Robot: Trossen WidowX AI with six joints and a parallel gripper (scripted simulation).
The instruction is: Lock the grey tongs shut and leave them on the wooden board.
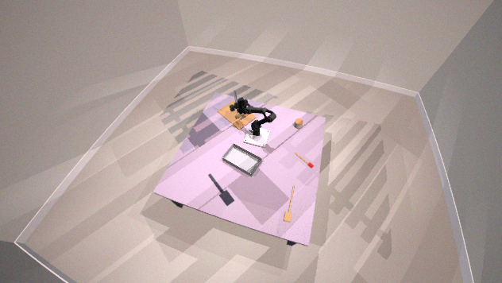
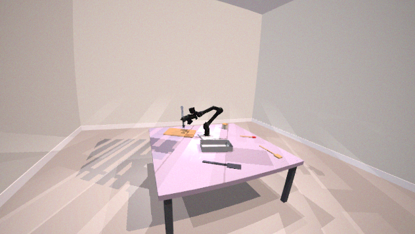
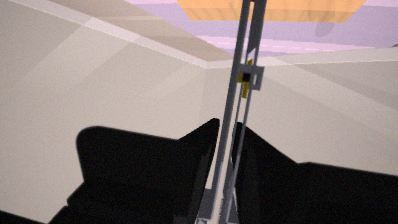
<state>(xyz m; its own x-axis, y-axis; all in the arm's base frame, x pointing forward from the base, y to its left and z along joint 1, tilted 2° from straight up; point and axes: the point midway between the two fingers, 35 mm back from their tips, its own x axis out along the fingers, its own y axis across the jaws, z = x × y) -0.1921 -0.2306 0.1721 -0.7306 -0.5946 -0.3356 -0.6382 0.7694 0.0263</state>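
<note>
My gripper tip is now 17 cm above the wooden board. Also, from my gripper tip: grey roasting tin (54 cm ahead, 17 cm to the left, 14 cm below); round pot (4 cm ahead, 66 cm to the left, 14 cm below); black spatula (84 cm ahead, 5 cm to the left, 17 cm below).
</note>
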